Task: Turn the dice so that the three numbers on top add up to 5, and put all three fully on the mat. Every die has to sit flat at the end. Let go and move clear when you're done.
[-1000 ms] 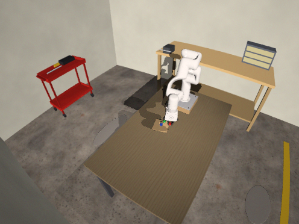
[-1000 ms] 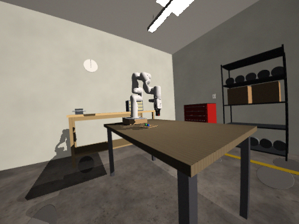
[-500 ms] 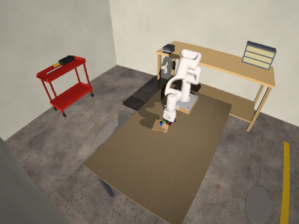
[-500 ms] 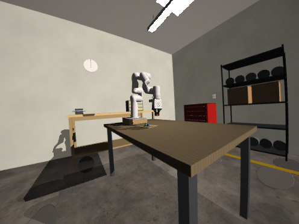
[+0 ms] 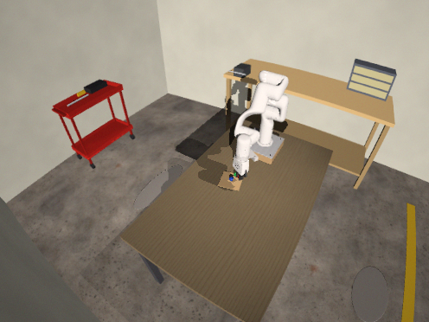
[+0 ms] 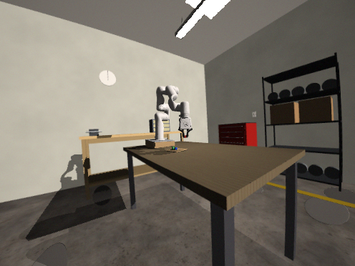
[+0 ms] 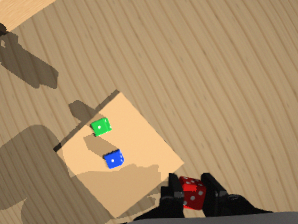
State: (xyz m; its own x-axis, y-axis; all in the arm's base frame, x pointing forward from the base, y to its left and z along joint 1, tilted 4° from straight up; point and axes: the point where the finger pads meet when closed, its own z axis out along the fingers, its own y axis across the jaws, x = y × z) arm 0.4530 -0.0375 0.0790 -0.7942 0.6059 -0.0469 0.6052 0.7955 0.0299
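My hand is 11 cm above the blue die, 7 cm to the left of it and 5 cm past it. The rest, counted from my hand: tan mat 12 cm below, 7 cm to the right, 5 cm behind; red die 1 cm below; green die 11 cm below, 10 cm behind, 6 cm to the right.
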